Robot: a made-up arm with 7 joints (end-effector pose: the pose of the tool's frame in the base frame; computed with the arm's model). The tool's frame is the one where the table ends. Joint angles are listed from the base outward.
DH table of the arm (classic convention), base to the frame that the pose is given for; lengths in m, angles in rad. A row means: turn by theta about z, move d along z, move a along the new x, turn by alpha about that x. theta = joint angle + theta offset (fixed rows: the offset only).
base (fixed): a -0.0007  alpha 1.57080  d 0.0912  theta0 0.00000
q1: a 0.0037  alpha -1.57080  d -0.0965  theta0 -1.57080
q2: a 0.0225  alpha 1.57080  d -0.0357  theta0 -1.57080
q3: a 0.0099  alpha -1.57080  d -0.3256  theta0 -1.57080
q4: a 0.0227  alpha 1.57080  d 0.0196  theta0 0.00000
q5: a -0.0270  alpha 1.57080  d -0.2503  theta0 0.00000
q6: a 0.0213  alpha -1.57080  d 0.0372  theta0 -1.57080
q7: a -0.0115  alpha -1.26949  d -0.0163  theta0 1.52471
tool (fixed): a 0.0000  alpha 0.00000  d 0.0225  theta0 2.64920
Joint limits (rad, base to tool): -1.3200..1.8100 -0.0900..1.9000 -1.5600..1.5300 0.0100..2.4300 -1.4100..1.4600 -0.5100..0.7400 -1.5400..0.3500
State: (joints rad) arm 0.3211 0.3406 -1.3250 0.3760 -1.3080 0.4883 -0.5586
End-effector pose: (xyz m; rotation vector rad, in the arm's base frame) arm 0.1258 0.1566 -0.4663 0.3634 -0.9899 -1.7593
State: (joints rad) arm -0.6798 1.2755 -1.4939 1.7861 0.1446 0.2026 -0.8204
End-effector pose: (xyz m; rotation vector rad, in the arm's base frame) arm -0.2070 0.2739 -0.1574 -0.3428 -0.3521 -0.1916
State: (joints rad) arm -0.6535 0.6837 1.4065 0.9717 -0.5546 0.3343 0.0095
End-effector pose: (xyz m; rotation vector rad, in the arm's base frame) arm -0.1383 0.5242 -0.0851 1.2425 -1.0970 0.9440
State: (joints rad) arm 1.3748 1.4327 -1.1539 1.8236 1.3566 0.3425 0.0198
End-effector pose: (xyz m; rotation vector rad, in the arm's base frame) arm 0.2982 0.3826 0.1232 -0.9909 -1.4692 0.3480
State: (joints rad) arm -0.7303 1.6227 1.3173 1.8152 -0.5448 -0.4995 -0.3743
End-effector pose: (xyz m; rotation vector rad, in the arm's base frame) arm 0.1483 0.3274 0.2229 0.3394 -2.2218 -1.8430
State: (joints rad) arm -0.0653 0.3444 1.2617 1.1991 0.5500 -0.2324 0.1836
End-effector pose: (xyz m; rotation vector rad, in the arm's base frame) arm -0.0347 0.4278 -0.2526 -0.1547 -2.5632 1.5329
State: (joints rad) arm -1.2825 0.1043 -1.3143 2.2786 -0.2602 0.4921 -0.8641
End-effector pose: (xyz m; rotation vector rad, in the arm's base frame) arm -0.1608 -0.0755 0.0383 -0.7106 -0.6247 0.9970
